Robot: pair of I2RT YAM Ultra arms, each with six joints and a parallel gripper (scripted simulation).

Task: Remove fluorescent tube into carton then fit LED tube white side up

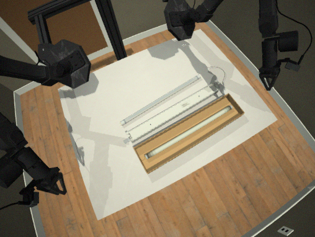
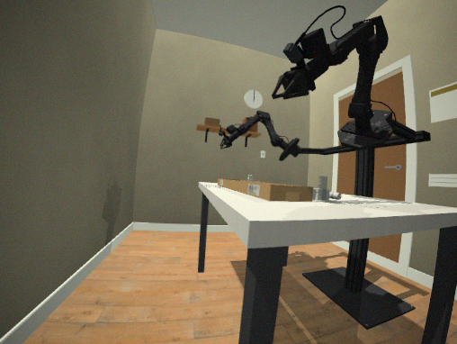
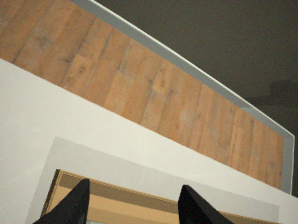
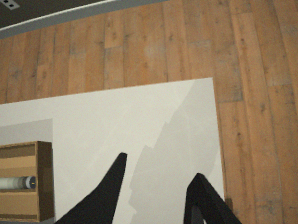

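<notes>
The LED tube is 37 cm to the right of my left hand, 31 cm behind it and 30 cm below it. Round my left hand: brown carton: 33 cm to the right, 28 cm below, 5 cm behind; then old fluorescent tube: 33 cm to the right, 29 cm below, 5 cm behind.
My right hand is 570 mm to the right of the LED tube, 300 mm past it and 290 mm above it. From my right hand the other things lie so: brown carton: 610 mm to the left, 280 mm below, 30 mm behind; old fluorescent tube: 620 mm to the left, 290 mm below, 30 mm behind.
</notes>
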